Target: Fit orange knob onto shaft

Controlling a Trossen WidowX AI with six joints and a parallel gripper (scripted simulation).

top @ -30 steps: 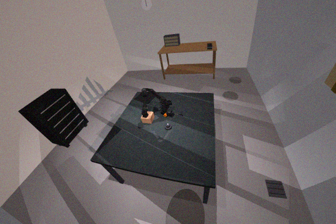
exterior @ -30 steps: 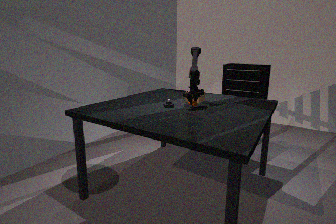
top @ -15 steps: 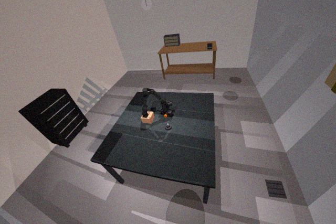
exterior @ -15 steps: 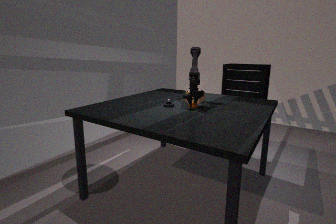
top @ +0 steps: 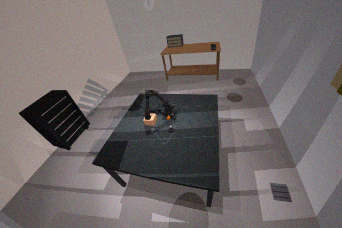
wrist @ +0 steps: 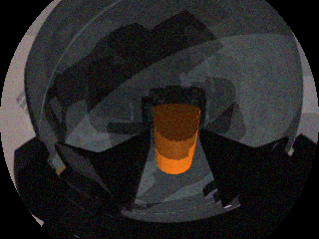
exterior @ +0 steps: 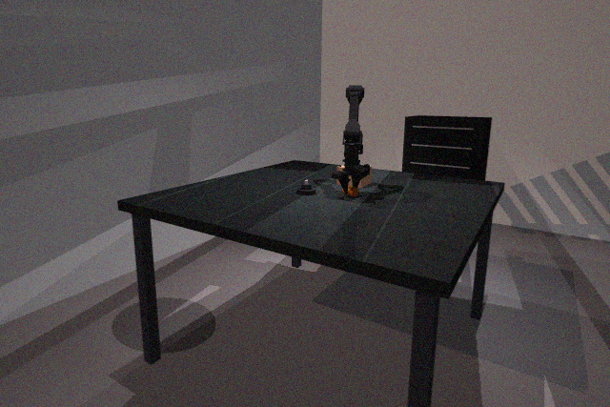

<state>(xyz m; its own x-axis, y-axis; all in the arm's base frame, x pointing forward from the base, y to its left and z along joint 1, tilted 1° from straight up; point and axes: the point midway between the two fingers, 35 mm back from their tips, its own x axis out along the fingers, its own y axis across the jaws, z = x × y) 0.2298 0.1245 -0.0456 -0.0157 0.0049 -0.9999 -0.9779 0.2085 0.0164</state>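
Right now the orange knob is 1 cm to the left of my gripper tip and 1 cm above it. The rest, counted from my gripper tip: round pedestal 18 cm to the right, 9 cm ahead, 2 cm above.
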